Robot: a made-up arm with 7 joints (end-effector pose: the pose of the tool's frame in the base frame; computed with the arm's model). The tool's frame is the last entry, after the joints. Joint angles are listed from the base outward.
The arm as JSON. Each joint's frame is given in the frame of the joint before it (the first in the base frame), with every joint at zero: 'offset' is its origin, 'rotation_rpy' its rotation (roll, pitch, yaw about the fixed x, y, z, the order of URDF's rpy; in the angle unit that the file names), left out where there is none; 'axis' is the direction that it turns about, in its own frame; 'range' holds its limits. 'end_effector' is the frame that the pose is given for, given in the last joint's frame.
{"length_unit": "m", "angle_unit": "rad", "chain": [
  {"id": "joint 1", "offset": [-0.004, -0.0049, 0.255], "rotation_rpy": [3.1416, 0.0, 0.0], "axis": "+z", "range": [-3.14, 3.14]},
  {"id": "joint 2", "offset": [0.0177, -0.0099, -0.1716], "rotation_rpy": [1.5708, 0.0, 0.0], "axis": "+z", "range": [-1.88, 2.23]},
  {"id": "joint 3", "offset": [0.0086, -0.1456, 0.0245], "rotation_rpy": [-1.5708, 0.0, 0.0], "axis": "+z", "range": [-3.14, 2.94]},
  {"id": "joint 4", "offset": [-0.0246, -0.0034, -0.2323], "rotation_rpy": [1.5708, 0.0, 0.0], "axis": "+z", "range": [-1.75, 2.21]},
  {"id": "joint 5", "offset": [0.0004, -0.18, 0.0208], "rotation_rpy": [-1.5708, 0.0, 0.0], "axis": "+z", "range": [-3.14, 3.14]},
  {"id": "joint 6", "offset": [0.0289, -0.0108, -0.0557], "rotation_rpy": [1.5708, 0.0, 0.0], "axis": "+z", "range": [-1.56, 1.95]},
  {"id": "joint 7", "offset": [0.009, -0.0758, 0.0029], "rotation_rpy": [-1.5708, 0.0, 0.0], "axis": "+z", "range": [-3.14, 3.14]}
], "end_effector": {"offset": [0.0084, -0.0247, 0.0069], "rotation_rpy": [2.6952, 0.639, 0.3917]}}
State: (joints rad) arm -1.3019 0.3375 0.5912 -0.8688 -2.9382 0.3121 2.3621
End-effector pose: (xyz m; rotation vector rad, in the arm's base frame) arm -0.2342 0.0519 0.9843 0.0073 -1.7022 0.5590
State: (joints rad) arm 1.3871 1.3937 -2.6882 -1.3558 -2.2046 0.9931 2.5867
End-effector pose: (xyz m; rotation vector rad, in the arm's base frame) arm -0.1096 -0.4711 0.2769 1.4148 -0.6587 -2.3343
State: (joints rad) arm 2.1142 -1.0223 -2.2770 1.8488 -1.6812 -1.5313 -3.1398
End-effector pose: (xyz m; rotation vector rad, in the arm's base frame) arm 0.3161 0.1449 0.4869 1.2247 -1.3228 1.2660
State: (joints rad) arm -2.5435 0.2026 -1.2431 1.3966 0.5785 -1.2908 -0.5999
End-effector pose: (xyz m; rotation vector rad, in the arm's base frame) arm -0.2516 -0.1674 0.8474 -0.8496 0.7055 -2.1841
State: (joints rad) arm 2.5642 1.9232 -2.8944 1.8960 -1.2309 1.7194 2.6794
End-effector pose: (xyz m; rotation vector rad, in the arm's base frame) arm -0.2986 -0.1585 0.4998 -1.6225 -1.6590 -1.0361
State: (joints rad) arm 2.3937 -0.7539 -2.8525 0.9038 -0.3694 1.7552 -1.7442
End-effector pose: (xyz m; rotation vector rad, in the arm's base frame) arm 0.3468 0.2893 0.6086 0.8746 2.5393 0.0953
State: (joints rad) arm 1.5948 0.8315 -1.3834 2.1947 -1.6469 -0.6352 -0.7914
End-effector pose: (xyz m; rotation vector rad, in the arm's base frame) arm 0.2534 -0.2343 0.5537 2.4005 0.3166 -0.0935
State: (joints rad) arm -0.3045 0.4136 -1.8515 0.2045 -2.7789 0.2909 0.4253
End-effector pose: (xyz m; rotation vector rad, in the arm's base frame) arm 0.2798 0.0703 1.0506 -1.3231 0.2658 -2.0054
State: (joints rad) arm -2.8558 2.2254 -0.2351 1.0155 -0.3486 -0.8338 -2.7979
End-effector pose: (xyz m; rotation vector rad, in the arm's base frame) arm -0.3428 0.0018 -0.0624 0.2672 2.8143 1.1205
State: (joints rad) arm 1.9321 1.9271 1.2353 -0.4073 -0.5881 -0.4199 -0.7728
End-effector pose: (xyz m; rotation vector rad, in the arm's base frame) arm -0.0303 -0.6554 0.1961 0.0412 1.0133 -1.1285
